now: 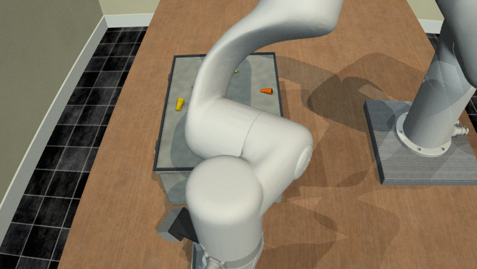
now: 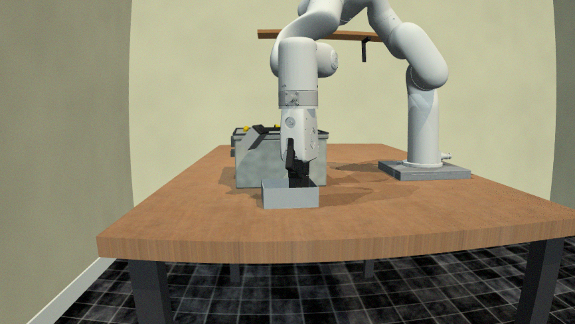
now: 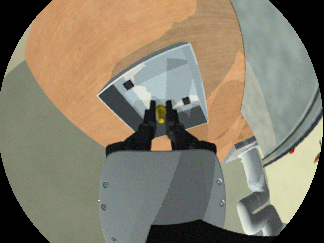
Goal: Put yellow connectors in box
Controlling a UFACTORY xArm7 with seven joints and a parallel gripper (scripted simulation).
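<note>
My gripper is now 290 mm to the left of the grey tool case, 60 mm below it and 30 mm short of it. From my hand the other things lie so: red connector (200 mm to the right, 100 mm above, 50 mm behind).
</note>
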